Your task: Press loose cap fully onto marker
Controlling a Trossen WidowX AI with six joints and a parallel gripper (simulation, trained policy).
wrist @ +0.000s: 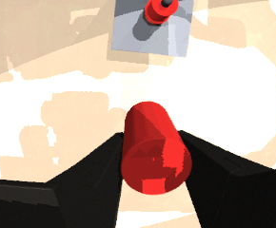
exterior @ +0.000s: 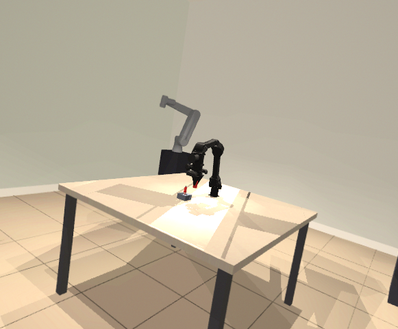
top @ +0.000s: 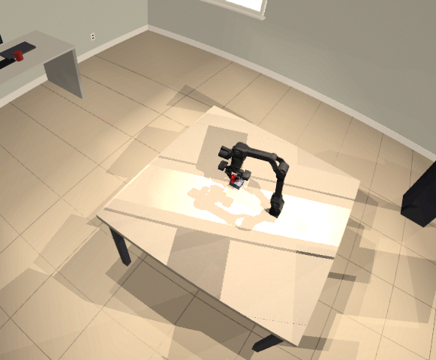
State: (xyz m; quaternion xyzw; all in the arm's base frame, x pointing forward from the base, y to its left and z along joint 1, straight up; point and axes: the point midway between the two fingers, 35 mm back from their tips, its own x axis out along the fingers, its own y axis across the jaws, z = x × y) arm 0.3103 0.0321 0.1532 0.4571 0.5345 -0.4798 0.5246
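The grey holder block lies 1 cm behind my gripper tip, 8 cm to the right of it and 10 cm below it. The rest, counted from my gripper tip: red cap (1 cm above).
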